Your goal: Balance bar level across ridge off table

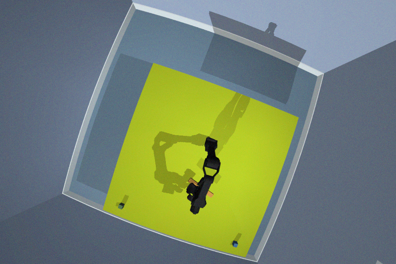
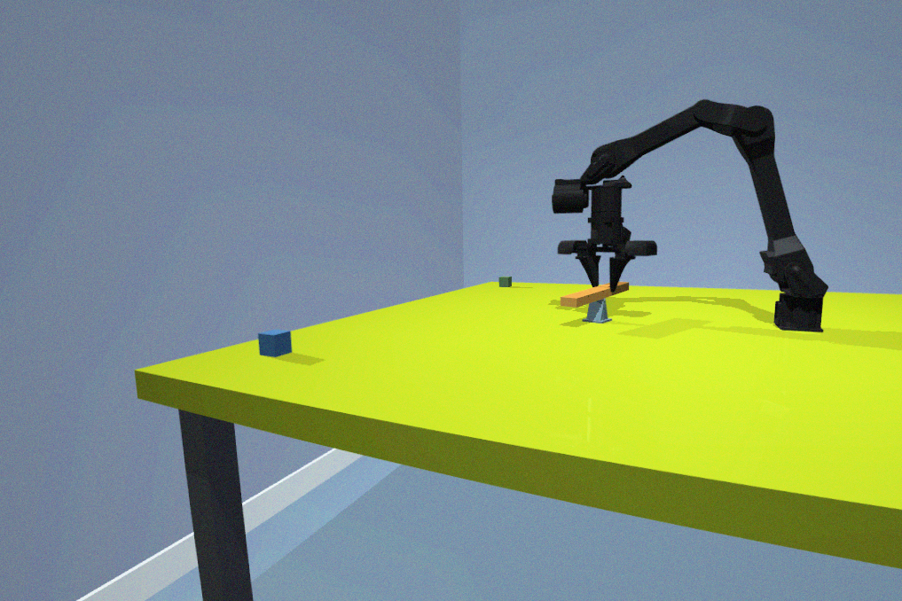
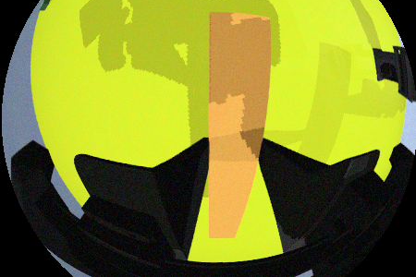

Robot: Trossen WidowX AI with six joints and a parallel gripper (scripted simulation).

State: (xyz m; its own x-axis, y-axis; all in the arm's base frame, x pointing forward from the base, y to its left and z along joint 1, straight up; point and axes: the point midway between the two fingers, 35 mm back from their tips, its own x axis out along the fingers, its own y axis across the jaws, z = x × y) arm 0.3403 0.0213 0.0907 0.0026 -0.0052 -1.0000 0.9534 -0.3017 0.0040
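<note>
Right now the orange bar is 1 cm ahead of my gripper tip and 3 cm to the left of it. Round my gripper tip: green cube: 40 cm ahead, 52 cm to the right, 4 cm below; blue cube: 40 cm ahead, 48 cm to the left, 4 cm below.
</note>
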